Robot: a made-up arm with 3 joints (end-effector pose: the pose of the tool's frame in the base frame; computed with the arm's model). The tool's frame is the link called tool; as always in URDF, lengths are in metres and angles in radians.
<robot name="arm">
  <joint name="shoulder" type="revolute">
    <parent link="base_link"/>
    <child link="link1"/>
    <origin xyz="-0.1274 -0.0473 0.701" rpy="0 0 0"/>
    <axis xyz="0 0 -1"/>
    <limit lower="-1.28" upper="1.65"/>
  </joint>
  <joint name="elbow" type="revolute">
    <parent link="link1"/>
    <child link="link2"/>
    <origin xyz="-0.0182 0.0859 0.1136" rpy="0 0 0"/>
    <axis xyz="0 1 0"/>
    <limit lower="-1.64" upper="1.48"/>
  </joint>
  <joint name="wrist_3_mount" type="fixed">
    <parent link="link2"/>
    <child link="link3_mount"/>
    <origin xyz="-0.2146 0.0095 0.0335" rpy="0 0 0"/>
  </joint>
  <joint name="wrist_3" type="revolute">
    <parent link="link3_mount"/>
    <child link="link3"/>
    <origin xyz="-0.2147 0.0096 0.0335" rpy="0 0 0"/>
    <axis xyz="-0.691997 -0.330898 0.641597"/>
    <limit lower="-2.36" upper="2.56"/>
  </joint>
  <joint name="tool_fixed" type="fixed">
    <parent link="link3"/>
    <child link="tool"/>
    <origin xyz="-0.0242 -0.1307 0.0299" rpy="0 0 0"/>
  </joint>
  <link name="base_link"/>
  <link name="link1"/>
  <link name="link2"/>
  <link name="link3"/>
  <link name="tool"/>
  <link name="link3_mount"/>
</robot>
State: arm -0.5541 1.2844 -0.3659
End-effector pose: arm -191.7 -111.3 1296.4 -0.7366 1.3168 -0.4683
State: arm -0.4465 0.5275 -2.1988
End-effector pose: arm -611.7 -128.4 1152.2 -0.7376 1.1872 -2.2662
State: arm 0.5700 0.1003 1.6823
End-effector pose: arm -420.9 254.3 1057.1 -1.1195 0.2073 0.5772
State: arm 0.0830 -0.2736 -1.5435
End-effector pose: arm -683.7 70.0 697.6 1.0689 0.6448 -0.6343
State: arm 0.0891 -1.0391 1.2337
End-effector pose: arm -507.3 35.9 561.9 -1.8390 -0.6053 1.0858
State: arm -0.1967 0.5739 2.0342
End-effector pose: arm -419.2 27.2 1217.6 -0.7946 0.4384 1.7471
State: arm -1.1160 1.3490 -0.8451
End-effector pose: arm -172.5 -126.7 1330.3 -1.3915 1.1013 -0.9268
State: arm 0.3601 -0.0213 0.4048
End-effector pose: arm -551.8 96.2 936.5 -0.3011 -0.1151 -0.0836
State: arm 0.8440 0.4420 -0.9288
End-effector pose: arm -434.6 316.4 1074.7 0.2472 0.8314 -1.5207
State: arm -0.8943 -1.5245 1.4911
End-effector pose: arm -333.6 -183.3 416.3 -2.5617 -0.5423 2.3448
